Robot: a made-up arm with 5 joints.
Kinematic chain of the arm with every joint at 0, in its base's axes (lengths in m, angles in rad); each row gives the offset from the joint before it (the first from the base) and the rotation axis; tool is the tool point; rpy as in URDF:
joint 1: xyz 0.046 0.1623 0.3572 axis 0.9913 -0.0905 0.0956
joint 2: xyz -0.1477 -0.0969 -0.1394 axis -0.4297 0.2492 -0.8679
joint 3: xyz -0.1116 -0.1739 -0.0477 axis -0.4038 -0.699 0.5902
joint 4: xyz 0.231 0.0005 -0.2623 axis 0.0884 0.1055 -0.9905
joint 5: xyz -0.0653 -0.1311 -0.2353 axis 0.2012 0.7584 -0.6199
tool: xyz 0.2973 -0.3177 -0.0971 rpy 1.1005 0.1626 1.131
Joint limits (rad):
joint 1: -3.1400..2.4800
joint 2: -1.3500..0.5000
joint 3: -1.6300..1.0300
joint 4: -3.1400..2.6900
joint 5: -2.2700..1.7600
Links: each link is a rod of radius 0.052 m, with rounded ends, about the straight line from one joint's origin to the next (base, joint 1, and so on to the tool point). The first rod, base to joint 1, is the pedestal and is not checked.
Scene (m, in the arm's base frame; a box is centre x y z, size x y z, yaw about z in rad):
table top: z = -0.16
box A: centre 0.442 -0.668 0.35 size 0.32 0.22 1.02 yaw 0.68
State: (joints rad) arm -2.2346 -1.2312 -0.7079 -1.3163 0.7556
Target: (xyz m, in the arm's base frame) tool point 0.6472 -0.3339 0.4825
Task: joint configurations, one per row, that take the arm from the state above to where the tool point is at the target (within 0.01 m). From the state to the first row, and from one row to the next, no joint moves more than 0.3 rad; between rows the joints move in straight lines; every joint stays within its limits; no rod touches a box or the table.
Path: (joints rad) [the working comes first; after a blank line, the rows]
Joints at the target: -2.4292 -0.6011 0.5954 -0.9620 0.4135
Straight joint move there: touches box A.

1: -2.2036 -1.0573 -0.7081 -1.0504 0.4745
2: -2.1726 -0.8835 -0.7083 -0.7845 0.1934
3: -2.1415 -0.7096 -0.7085 -0.5187 -0.0877
4: -2.1105 -0.5358 -0.7087 -0.2528 -0.3687
5: -2.0795 -0.3619 -0.7089 0.0131 -0.6498
6: -2.1494 -0.4098 -0.4480 -0.1819 -0.4372
7: -2.2194 -0.4576 -0.1871 -0.3770 -0.2245
8: -2.2893 -0.5055 0.0737 -0.5720 -0.0118
9: -2.3593 -0.5533 0.3346 -0.7670 0.2009
10: -2.4292 -0.6011 0.5954 -0.9620 0.4135

